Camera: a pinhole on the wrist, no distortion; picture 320 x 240 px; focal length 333.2 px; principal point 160.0 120.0 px. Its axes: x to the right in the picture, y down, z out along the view. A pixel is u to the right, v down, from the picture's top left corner.
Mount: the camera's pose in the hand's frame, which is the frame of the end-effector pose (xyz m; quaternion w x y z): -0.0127 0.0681 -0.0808 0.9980 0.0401 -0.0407 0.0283
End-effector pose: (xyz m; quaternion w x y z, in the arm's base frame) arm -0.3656 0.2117 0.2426 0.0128 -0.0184 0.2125 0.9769
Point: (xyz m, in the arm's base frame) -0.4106 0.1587 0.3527
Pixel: 305.6 199.5
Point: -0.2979 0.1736 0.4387
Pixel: 103.5 214.0
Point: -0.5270 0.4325 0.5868
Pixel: 295.7 56.8
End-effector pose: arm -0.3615 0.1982 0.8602 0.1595 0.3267 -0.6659 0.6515
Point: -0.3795 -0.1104 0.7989
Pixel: 239.2 151.8
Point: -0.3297 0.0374 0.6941
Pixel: 89.3 213.2
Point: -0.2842 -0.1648 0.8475
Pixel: 206.5 81.9
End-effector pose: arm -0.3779 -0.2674 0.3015 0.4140 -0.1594 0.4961 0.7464
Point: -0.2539 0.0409 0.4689
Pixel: 161.6 64.3
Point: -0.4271 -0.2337 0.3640
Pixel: 234.1 150.3
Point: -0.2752 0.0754 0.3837
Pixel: 222.4 27.0
